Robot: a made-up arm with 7 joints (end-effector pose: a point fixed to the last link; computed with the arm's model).
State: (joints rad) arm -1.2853 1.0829 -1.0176 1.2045 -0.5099 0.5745 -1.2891
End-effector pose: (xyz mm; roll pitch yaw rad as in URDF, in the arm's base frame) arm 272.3 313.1 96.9 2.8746 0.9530 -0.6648
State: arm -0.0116 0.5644 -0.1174 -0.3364 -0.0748 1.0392 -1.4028
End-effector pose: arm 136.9 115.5 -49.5 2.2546 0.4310 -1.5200
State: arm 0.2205 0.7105 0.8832 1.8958 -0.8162 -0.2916 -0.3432
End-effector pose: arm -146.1 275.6 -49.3 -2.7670 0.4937 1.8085
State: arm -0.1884 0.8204 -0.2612 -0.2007 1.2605 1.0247 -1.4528
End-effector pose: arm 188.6 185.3 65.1 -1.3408 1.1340 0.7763
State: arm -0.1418 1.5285 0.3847 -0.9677 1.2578 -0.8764 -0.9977
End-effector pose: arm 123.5 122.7 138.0 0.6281 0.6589 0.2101
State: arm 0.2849 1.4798 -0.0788 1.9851 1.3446 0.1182 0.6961
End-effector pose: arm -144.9 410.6 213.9 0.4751 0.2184 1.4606
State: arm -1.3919 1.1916 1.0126 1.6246 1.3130 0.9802 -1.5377
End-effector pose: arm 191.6 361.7 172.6 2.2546 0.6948 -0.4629
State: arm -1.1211 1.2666 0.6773 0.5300 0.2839 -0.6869 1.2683
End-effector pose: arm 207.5 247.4 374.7 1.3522 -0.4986 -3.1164
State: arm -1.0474 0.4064 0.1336 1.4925 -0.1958 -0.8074 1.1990
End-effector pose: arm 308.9 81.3 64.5 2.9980 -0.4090 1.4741
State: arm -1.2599 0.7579 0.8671 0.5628 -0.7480 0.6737 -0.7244
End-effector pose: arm 308.4 236.2 277.6 2.3999 -0.9266 -0.0741
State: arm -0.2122 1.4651 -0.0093 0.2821 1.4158 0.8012 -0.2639
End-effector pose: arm 189.6 327.7 194.6 -0.4449 -0.3577 0.6258
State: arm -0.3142 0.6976 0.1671 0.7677 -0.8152 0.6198 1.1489
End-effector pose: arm 177.4 201.7 -75.5 -2.2153 0.2796 1.7015
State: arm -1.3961 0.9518 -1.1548 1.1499 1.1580 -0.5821 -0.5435
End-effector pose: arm 301.7 200.6 81.6 -0.0199 1.0949 0.7103
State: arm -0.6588 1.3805 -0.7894 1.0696 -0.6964 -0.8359 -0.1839
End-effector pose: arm 188.5 313.9 105.5 -2.1050 -0.0337 -0.2214
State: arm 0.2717 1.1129 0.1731 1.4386 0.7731 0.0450 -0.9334
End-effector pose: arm -95.8 396.0 26.8 0.0695 0.8338 2.8212
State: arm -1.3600 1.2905 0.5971 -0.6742 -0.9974 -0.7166 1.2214
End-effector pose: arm 19.8 107.0 347.4 0.1613 -0.3644 2.1664
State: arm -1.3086 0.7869 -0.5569 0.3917 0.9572 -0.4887 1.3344
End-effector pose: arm 323.0 24.6 158.6 -0.1681 -0.7532 -2.1992
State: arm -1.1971 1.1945 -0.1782 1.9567 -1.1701 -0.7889 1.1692
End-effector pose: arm 190.5 358.1 184.4 2.6862 -0.1678 2.6923
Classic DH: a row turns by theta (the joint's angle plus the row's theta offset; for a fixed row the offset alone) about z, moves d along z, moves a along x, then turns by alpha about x. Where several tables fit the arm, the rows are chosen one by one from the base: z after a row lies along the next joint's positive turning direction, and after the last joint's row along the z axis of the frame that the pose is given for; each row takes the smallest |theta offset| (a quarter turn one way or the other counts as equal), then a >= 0, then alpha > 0; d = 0 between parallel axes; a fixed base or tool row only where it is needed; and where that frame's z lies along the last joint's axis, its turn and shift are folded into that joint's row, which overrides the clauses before.
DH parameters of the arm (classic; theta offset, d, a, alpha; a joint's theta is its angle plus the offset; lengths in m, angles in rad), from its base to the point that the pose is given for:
base (fixed): -0.071 0.2056 -0.0174 -1.3004
joint 1: -1.3111 0.0766 0.0061 -1.5708
joint 2: 1.2915 0.0052 0.019 1.5708
joint 3: 1.5708 -0.189 0.0248 -1.5708
joint 4: 1.5708 -0.0372 0.0088 1.5708
joint 5: 0 0.1049 0.01 -1.5708
joint 6: -1.5708 -0.0174 0.098 1.5708
joint 7: 1.5708 -0.0401 0.0008 2.8915
tool (fixed): 1.5706 -0.0544 0 0

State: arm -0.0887 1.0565 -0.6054 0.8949 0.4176 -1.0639 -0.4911
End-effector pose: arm 32.2 216.7 -53.7 -3.0206 0.8208 -1.6940
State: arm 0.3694 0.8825 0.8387 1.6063 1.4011 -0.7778 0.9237
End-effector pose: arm -130.9 284.5 -44.5 -1.4061 0.4374 0.6011
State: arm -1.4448 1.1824 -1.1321 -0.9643 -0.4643 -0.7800 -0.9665
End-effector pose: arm 72.9 37.1 207.6 -2.1104 0.4490 -2.9757
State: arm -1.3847 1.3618 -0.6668 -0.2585 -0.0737 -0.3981 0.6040
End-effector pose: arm 229.4 68.9 246.5 -0.9950 -0.7808 -1.7474
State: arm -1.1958 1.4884 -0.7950 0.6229 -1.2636 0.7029 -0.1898
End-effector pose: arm 267.2 294.5 157.7 -2.9482 0.3743 0.2045
